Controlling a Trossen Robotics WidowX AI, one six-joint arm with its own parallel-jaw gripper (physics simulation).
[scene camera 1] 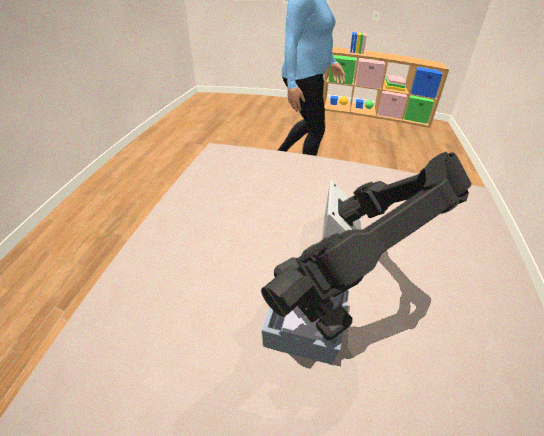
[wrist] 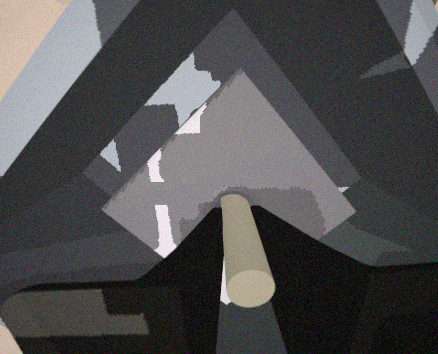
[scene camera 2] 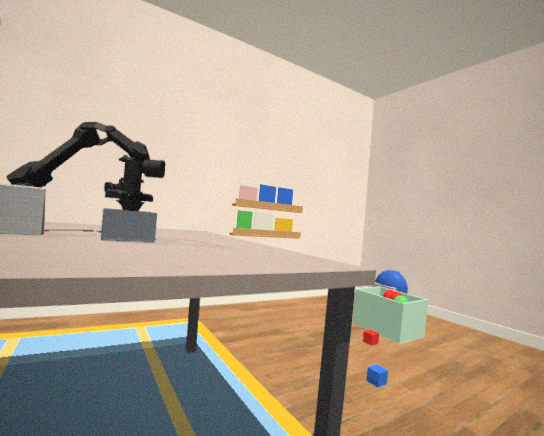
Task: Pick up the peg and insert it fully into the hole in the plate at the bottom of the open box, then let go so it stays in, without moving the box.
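Places are measured from the arm's base along level axes (x ahead, y left, z up), in metres.
Where they show: gripper, fingertip midpoint: [scene camera 1: 307,314] [wrist: 236,215]; arm's base at its link origin: [scene camera 1: 344,212] [scene camera 2: 19,200].
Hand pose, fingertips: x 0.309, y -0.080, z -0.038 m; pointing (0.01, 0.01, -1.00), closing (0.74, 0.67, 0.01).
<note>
Things, the pixels of their centre, and the offset from my fingertips. Level surfaces: height alone.
- open grey-blue box at the middle of its body: [wrist: 230,202] [scene camera 1: 306,316] [scene camera 2: 128,224] dy +0.000, dx -0.002, dz -0.012 m
- light grey plate at the middle of its body: [wrist: 228,191] [scene camera 1: 306,318] dy +0.000, dx -0.002, dz -0.026 m
- peg at the middle of its body: [wrist: 237,218] dy +0.002, dx -0.002, dz +0.007 m
- table at its surface level: dz -0.061 m
The open grey-blue box [scene camera 1: 300,344] [scene camera 2: 129,226] [wrist: 42,85] stands on the table. The light grey plate [scene camera 1: 294,321] [wrist: 240,135] lies at its bottom. My gripper [scene camera 2: 131,205] [wrist: 236,215] points down into the box and is shut on the peg. The peg [wrist: 242,240] is a beige cylinder, upright or nearly so, between the black fingers. Its lower end is at the plate, with a dark curved edge, seemingly of the hole, just behind it. How deep the end sits cannot be told. The scene views do not show the peg.
The box walls surround the fingers closely. The arm's light grey mount [scene camera 1: 332,220] [scene camera 2: 22,210] stands on the table [scene camera 1: 175,280] [scene camera 2: 200,260] behind the box. A person [scene camera 1: 310,50] is beyond the table's far edge, near a cube shelf [scene camera 1: 400,56].
</note>
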